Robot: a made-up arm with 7 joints. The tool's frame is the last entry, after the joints. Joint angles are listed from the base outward.
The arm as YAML. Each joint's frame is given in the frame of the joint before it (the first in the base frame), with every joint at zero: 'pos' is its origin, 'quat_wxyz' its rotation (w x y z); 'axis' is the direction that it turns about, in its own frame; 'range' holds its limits. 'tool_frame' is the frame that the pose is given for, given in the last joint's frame.
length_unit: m
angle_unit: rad
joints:
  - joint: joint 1
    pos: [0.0, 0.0, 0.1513]
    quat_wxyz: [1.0, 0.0, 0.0, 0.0]
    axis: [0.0, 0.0, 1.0]
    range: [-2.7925, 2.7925]
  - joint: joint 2
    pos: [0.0, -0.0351, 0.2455]
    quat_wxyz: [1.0, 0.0, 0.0, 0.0]
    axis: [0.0, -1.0, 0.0]
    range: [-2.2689, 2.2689]
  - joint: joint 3
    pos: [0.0, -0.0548, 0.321]
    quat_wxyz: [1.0, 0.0, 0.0, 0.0]
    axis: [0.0, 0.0, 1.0]
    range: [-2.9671, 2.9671]
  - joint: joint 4
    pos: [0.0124, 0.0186, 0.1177]
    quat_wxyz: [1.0, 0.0, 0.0, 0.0]
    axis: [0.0, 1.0, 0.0]
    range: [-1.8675, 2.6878]
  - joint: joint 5
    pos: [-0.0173, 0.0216, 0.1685]
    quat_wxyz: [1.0, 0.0, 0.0, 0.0]
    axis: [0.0, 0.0, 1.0]
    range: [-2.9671, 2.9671]
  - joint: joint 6
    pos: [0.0, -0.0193, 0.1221]
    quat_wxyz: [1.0, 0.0, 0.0, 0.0]
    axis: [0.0, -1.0, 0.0]
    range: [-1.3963, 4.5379]
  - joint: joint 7
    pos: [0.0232, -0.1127, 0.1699]
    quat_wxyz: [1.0, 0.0, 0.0, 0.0]
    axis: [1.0, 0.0, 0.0]
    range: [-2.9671, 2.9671]
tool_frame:
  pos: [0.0, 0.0, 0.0]
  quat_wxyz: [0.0, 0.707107, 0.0, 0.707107]
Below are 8 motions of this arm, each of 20 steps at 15 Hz.
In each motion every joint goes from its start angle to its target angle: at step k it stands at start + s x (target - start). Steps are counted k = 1, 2, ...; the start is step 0. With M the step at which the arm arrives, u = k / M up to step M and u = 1 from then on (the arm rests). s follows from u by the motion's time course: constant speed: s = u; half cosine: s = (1 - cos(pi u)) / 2; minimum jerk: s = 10 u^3 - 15 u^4 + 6 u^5.
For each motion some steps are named. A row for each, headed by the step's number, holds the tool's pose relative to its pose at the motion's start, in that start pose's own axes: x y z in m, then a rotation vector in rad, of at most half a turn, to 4 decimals.
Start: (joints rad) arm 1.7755 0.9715 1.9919 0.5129 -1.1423 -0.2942 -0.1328
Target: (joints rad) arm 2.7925 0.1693 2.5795 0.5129 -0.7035 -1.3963 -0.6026
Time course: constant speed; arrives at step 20
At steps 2, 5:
2: -0.0527 0.0657 0.0283 0.1890 -0.0093 -0.0227
5: -0.1280 0.1380 0.0829 0.4706 0.0144 -0.1094

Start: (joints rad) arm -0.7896 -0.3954 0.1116 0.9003 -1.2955 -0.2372 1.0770
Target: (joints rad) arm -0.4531 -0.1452 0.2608 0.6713 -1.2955 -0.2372 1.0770
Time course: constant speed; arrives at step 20
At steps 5, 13, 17, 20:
5: 0.0189 0.0603 -0.0660 0.1534 0.0108 0.0672
13: 0.0426 0.1734 -0.1424 0.4022 0.0077 0.1691
17: 0.0521 0.2346 -0.1657 0.5275 -0.0033 0.2173
20: 0.0585 0.2813 -0.1763 0.6216 -0.0158 0.2521

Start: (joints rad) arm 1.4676 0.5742 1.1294 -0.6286 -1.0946 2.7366 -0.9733
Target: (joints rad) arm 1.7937 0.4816 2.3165 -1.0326 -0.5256 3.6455 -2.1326
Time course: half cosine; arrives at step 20
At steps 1, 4, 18, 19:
1: -0.0023 0.0009 -0.0030 -0.0079 -0.0087 -0.0084
4: -0.0313 0.0125 -0.0489 -0.1155 -0.1393 -0.1398
18: 0.0616 -0.0177 -0.3887 -0.2124 -1.5910 -2.1451
19: 0.0657 -0.0209 -0.3905 -0.1906 -1.6164 -2.1959

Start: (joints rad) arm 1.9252 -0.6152 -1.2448 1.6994 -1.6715 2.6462 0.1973
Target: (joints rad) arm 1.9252 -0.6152 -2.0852 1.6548 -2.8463 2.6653 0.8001
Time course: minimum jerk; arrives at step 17
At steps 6, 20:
6: -0.0363 -0.0246 0.0086 0.1831 -0.2505 0.0553
20: -0.1711 -0.1411 -0.0671 0.6802 -1.1628 0.4984

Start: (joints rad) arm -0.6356 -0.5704 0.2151 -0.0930 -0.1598 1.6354 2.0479
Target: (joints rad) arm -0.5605 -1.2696 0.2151 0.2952 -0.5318 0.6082 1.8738
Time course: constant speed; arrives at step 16
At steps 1, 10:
1: 0.0146 0.0384 0.0187 -0.1199 0.0553 -0.0306
10: 0.1746 0.4679 0.0321 -1.2278 0.4654 -0.3186

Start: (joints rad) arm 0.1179 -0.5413 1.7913 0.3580 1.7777 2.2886 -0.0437
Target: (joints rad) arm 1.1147 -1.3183 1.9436 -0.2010 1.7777 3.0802 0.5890
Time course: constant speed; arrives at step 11
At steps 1, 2, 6, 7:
1: 0.0231 0.0101 0.0163 -0.0576 0.1125 0.1573
2: 0.0470 0.0249 0.0323 -0.1141 0.2372 0.3045
6: 0.1443 0.1252 0.0812 -0.2980 0.8509 0.7636
7: 0.1681 0.1590 0.0876 -0.3246 1.0300 0.8382

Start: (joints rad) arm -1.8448 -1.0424 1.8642 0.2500 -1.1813 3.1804 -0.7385
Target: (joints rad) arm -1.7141 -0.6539 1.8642 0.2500 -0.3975 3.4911 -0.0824
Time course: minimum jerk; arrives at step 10
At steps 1, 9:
1: 0.0006 -0.0014 -0.0002 -0.0081 -0.0010 0.0082
9: 0.1421 -0.1957 -0.0003 -0.9516 0.0296 0.8516

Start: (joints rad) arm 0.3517 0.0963 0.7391 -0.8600 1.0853 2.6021 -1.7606
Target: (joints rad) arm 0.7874 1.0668 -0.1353 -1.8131 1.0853 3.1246 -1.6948
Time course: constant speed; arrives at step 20
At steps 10, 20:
10: 0.3211 -0.0251 0.0318 -0.4737 0.2509 0.9375
20: 0.5700 0.1440 0.0639 -0.9133 0.4747 1.9497

